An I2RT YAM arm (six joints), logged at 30 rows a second.
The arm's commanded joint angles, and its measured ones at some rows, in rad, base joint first. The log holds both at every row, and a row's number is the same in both.
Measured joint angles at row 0:
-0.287 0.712 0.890 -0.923 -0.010 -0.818
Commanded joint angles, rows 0 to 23:
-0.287 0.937 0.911 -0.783 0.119 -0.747
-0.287 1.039 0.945 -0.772 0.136 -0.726
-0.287 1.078 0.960 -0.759 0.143 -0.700
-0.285 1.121 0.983 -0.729 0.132 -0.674
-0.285 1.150 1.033 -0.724 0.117 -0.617
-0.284 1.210 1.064 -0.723 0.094 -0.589
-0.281 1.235 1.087 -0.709 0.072 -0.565
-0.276 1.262 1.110 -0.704 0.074 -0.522
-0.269 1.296 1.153 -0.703 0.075 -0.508
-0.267 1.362 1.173 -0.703 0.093 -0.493
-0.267 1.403 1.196 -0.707 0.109 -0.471
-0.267 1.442 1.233 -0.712 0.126 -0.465
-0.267 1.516 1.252 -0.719 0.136 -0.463
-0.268 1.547 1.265 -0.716 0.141 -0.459
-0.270 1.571 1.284 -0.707 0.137 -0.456
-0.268 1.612 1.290 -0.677 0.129 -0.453
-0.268 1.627 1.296 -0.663 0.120 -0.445
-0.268 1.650 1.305 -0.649 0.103 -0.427
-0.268 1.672 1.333 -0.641 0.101 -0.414
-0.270 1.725 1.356 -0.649 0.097 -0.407
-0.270 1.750 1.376 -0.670 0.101 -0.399
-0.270 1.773 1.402 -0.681 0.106 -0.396
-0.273 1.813 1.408 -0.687 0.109 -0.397
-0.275 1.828 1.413 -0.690 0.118 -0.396
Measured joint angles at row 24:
-0.273 1.794 1.354 -0.691 0.106 -0.437
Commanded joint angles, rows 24 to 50:
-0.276 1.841 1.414 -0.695 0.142 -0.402
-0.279 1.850 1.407 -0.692 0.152 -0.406
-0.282 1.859 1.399 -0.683 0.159 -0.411
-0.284 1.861 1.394 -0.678 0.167 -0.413
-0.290 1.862 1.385 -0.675 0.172 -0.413
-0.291 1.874 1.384 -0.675 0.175 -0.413
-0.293 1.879 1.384 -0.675 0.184 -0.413
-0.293 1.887 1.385 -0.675 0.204 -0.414
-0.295 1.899 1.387 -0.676 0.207 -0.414
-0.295 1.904 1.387 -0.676 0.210 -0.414
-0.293 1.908 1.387 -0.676 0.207 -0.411
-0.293 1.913 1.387 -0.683 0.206 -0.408
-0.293 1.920 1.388 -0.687 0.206 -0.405
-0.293 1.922 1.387 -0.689 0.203 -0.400
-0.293 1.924 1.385 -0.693 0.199 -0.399
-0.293 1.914 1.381 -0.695 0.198 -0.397
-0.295 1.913 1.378 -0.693 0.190 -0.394
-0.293 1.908 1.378 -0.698 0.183 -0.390
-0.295 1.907 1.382 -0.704 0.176 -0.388
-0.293 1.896 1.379 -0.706 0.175 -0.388
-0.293 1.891 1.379 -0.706 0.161 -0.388
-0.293 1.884 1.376 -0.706 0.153 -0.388
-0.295 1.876 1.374 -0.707 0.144 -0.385
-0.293 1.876 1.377 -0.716 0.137 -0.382
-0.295 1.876 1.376 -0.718 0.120 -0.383
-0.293 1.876 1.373 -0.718 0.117 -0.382
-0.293 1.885 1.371 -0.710 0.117 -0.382
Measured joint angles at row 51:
-0.293 1.926 1.376 -0.704 0.150 -0.400
